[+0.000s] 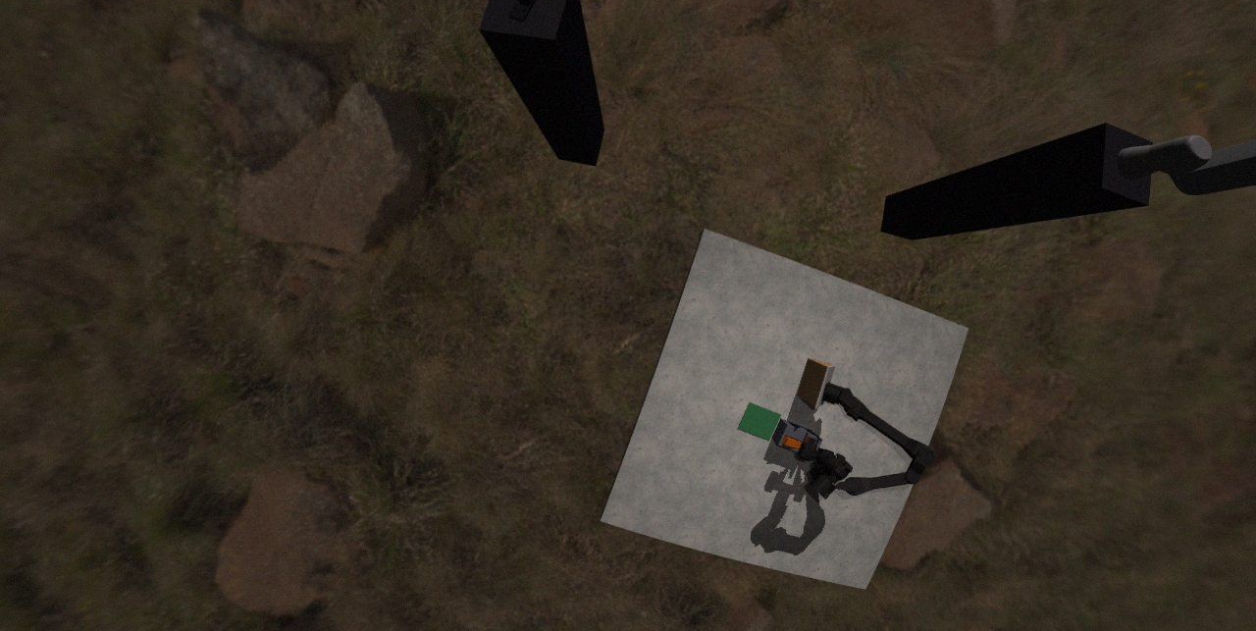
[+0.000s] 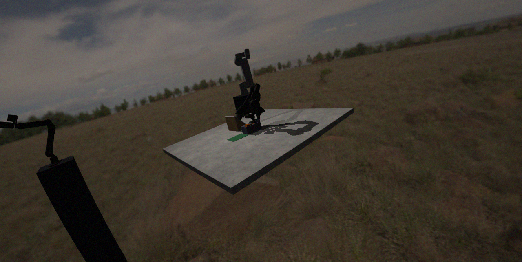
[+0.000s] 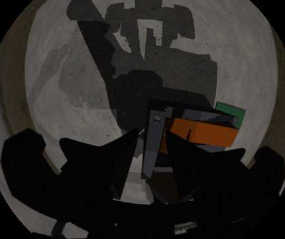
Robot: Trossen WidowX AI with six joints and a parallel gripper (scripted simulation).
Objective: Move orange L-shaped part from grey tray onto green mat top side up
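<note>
The orange L-shaped part lies 6 cm to the right of my gripper tip, 2 cm behind it and 1 cm below it. The rest, counted from my gripper tip: green mat 22 cm to the right, 7 cm below, 5 cm behind.
</note>
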